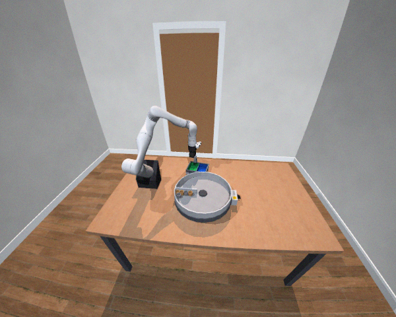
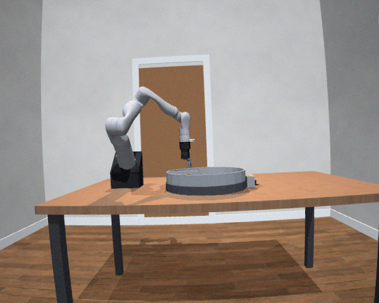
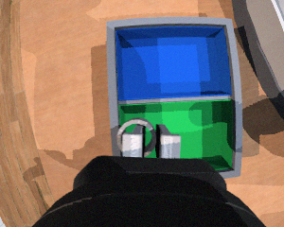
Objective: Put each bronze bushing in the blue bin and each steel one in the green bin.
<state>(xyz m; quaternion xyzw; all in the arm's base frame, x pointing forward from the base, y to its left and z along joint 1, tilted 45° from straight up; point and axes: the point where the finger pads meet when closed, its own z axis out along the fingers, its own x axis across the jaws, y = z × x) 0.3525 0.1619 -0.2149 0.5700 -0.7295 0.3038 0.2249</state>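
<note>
The blue bin lies 7 cm below my hand, 4 cm to the right of it and 3 cm ahead of it. Also, from my hand: grey turntable: 37 cm to the right, 10 cm ahead, 4 cm below.
</note>
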